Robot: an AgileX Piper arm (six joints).
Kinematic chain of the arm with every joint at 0, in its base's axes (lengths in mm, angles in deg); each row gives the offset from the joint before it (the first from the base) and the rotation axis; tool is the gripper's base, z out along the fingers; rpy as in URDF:
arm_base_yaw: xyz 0 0 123 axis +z
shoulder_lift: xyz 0 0 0 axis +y
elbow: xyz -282.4 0 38.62 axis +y
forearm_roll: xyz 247.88 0 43.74 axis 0.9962 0 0.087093
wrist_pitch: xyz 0 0 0 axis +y
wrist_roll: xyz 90.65 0 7.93 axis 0.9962 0 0.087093
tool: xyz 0 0 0 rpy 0 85.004 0
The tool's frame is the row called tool.
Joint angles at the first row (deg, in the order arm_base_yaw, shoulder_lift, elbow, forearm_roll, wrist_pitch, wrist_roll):
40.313 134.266 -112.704 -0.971 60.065 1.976
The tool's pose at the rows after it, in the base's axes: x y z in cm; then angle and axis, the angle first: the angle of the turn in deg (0 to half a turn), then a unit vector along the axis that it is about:
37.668, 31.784, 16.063, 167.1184, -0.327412, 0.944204, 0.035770
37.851, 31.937, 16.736, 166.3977, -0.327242, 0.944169, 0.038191
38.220, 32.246, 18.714, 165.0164, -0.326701, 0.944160, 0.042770
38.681, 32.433, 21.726, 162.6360, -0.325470, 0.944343, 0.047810
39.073, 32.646, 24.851, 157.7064, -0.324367, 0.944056, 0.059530
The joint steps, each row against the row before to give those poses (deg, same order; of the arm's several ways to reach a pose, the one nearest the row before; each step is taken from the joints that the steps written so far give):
0.000 -0.001 -0.290 0.000 0.173 0.470
-0.001 0.001 -1.490 0.001 0.718 -0.001
0.001 0.000 -4.404 -0.001 2.928 0.001
-0.121 -0.001 -6.606 -0.305 4.180 0.000
-0.001 -0.366 -5.787 -0.593 1.084 0.127

